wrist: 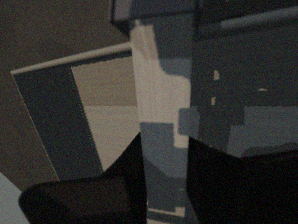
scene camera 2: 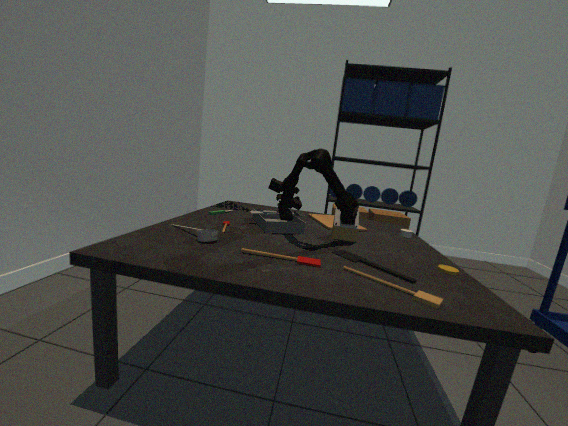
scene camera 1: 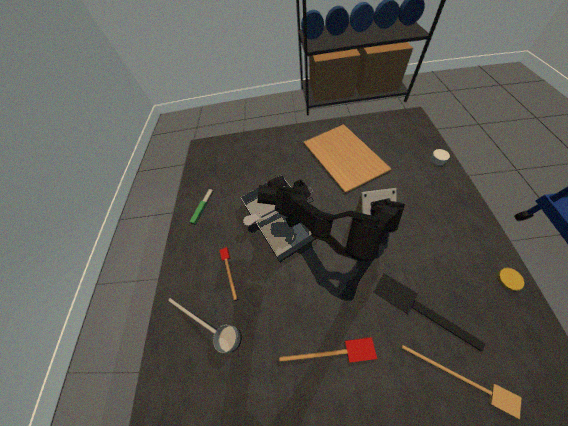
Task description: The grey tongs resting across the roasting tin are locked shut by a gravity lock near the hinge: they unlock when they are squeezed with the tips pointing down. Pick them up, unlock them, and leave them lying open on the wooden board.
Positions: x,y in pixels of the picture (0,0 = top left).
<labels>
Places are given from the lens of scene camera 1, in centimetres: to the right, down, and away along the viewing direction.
black spatula (scene camera 1: pixel 399 295): 37, 27, 64
red-headed spatula (scene camera 1: pixel 359 349): 22, 40, 58
metal roasting tin (scene camera 1: pixel 284 240): 0, 11, 79
wooden board (scene camera 1: pixel 350 163): 30, -22, 92
The marked spots on the wooden board and the red-headed spatula are 71 cm apart.
</labels>
